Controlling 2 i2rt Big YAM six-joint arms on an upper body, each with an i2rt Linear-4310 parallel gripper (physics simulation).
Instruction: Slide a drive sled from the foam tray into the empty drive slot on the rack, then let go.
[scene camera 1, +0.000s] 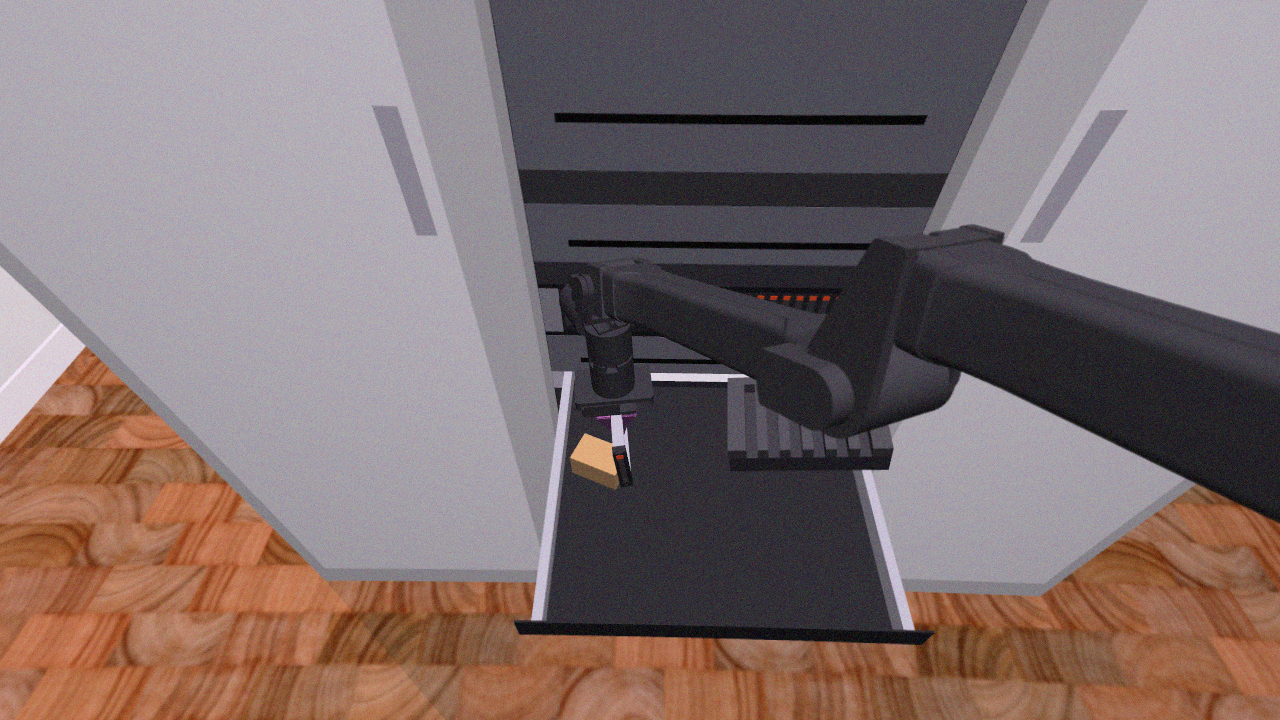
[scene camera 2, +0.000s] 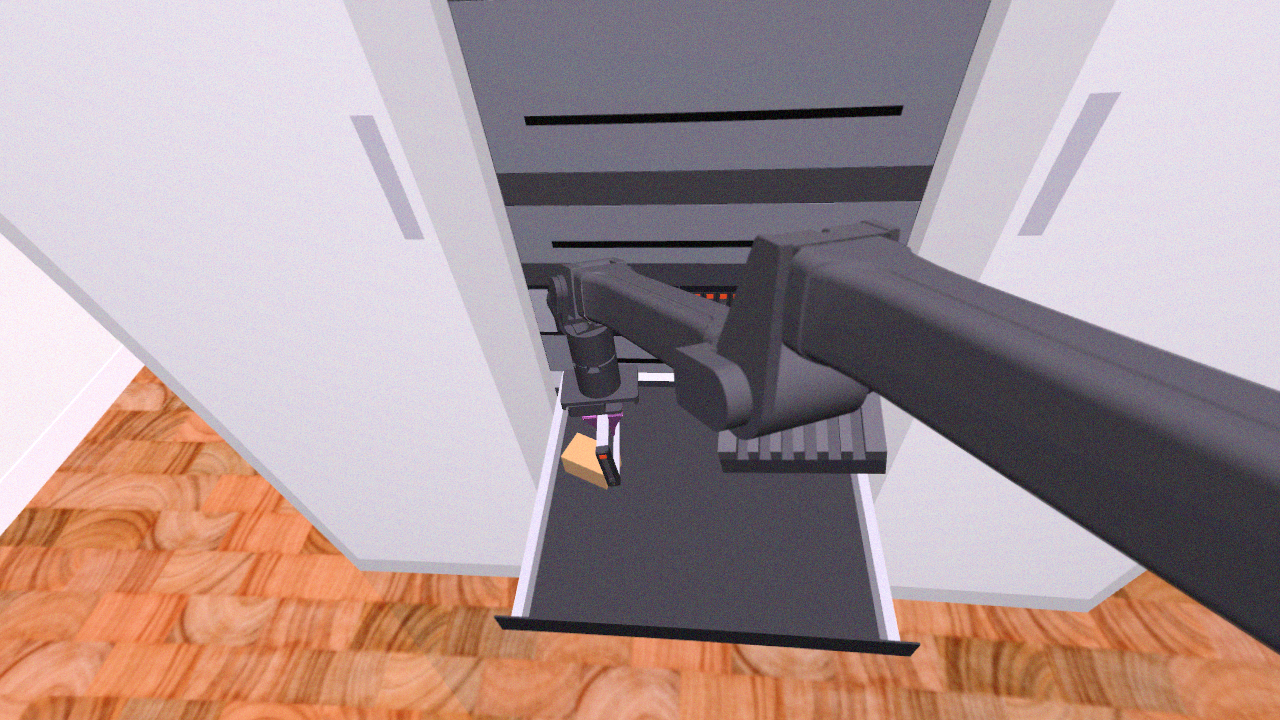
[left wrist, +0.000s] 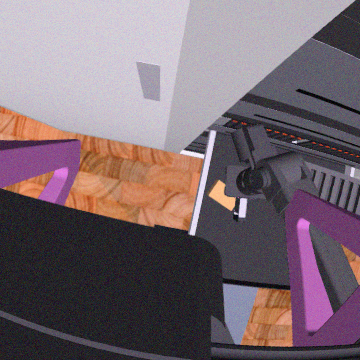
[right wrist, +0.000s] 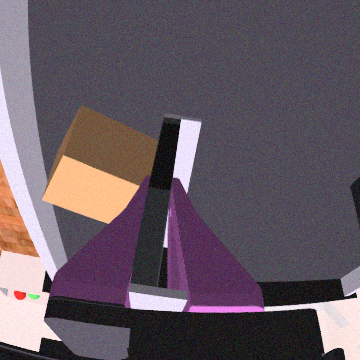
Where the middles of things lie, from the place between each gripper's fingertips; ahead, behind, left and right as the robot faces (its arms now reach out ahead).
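Scene:
Tan block (scene camera 1: 592, 459): 62 cm below my left hand, 16 cm to the right of it, 3 cm behind it. Drive sled (scene camera 2: 607, 450): my left hand 56 cm above it, 19 cm to the left of it, 2 cm past it.
From my right hand, tan block: 3 cm below, 3 cm to the left, 3 cm behind. Drive sled: 3 cm above my right hand, 2 cm behind it.

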